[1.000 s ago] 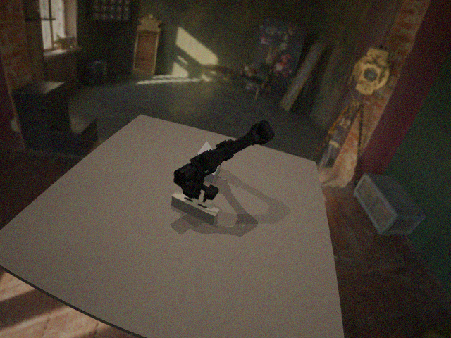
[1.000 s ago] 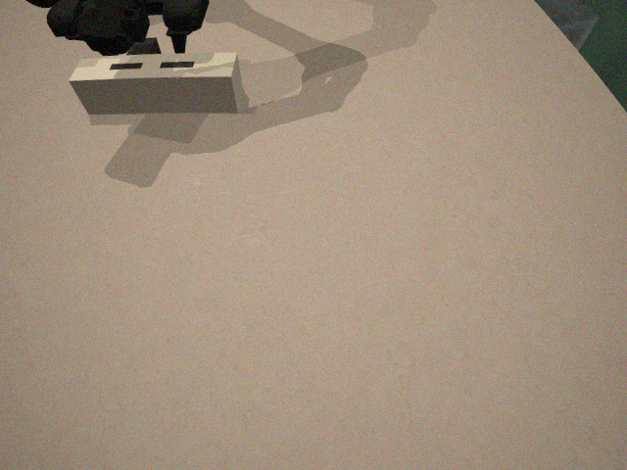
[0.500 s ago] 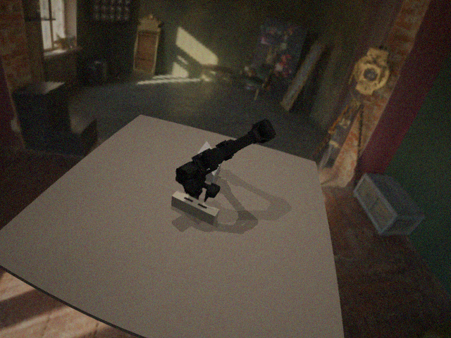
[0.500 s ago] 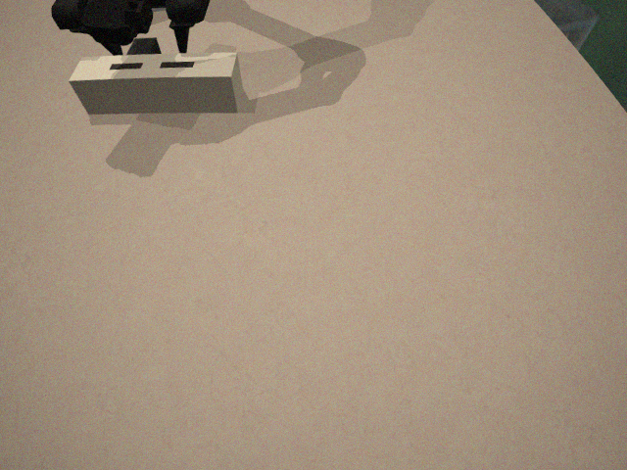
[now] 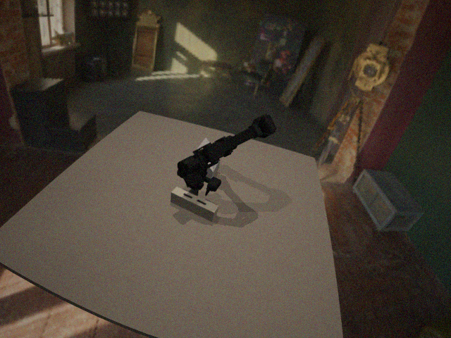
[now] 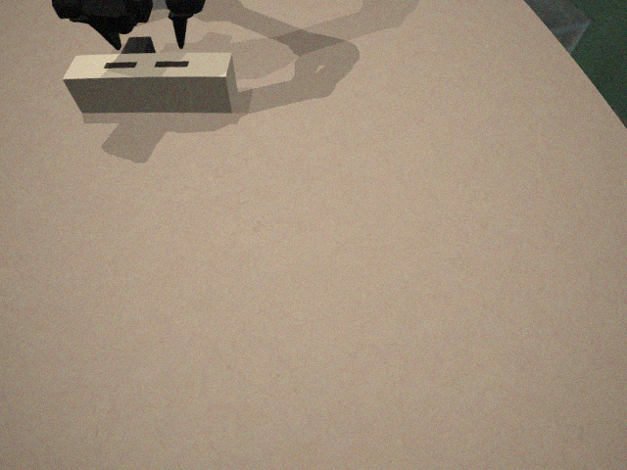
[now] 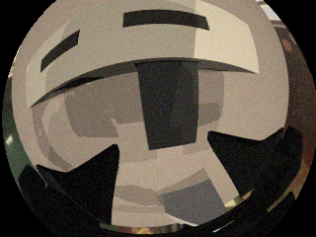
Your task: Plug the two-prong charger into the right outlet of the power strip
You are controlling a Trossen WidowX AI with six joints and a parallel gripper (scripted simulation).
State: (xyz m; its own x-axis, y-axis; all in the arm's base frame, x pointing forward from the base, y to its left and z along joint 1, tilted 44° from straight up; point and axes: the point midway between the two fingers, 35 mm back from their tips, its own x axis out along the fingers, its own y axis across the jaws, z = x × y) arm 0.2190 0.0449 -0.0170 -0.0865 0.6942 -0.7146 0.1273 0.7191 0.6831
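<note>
My gripper tip is now 60 mm short of the black two-prong charger, 10 mm to the left of it and 10 mm below it.
</note>
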